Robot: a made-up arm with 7 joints. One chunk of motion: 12 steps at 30 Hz.
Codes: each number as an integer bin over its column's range. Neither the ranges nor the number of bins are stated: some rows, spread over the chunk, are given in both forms.
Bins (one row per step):
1: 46 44 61 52 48 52 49
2: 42 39 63 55 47 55 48
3: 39 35 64 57 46 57 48
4: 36 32 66 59 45 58 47
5: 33 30 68 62 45 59 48
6: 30 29 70 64 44 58 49
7: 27 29 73 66 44 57 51
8: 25 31 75 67 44 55 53
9: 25 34 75 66 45 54 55
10: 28 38 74 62 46 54 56
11: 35 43 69 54 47 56 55
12: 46 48 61 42 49 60 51
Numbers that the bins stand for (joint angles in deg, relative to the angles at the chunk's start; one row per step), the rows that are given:
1: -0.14 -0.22 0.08 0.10 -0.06 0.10 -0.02
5: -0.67 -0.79 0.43 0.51 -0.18 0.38 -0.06
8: -0.99 -0.75 0.79 0.71 -0.22 0.22 0.14
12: -0.14 -0.06 0.08 -0.30 -0.02 0.42 0.06
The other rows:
2: -0.30 -0.42 0.18 0.22 -0.10 0.22 -0.06
3: -0.42 -0.59 0.23 0.30 -0.14 0.30 -0.06
4: -0.55 -0.71 0.33 0.38 -0.18 0.34 -0.10
6: -0.79 -0.83 0.54 0.59 -0.22 0.34 -0.02
7: -0.91 -0.83 0.69 0.67 -0.22 0.30 0.06
9: -0.99 -0.63 0.79 0.67 -0.18 0.18 0.22
10: -0.87 -0.46 0.74 0.51 -0.14 0.18 0.26
11: -0.59 -0.26 0.48 0.18 -0.10 0.26 0.22

